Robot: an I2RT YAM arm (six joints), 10 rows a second.
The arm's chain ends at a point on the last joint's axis. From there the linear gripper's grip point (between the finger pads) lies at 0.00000 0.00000 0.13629 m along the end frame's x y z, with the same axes.
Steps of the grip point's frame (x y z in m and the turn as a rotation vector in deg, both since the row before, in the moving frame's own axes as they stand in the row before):
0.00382 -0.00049 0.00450 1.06 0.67 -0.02
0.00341 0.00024 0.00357 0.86 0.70 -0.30
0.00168 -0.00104 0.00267 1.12 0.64 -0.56
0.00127 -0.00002 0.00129 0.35 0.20 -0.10
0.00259 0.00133 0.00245 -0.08 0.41 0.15
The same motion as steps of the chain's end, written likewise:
0.00223 0.00203 0.00453 1.06 0.67 -0.02
0.00175 0.00229 0.00360 0.86 0.70 -0.30
0.00017 0.00163 0.00270 1.12 0.64 -0.56
0.00079 0.00081 0.00129 0.35 0.20 -0.10
0.00161 0.00114 0.00245 -0.08 0.41 0.15

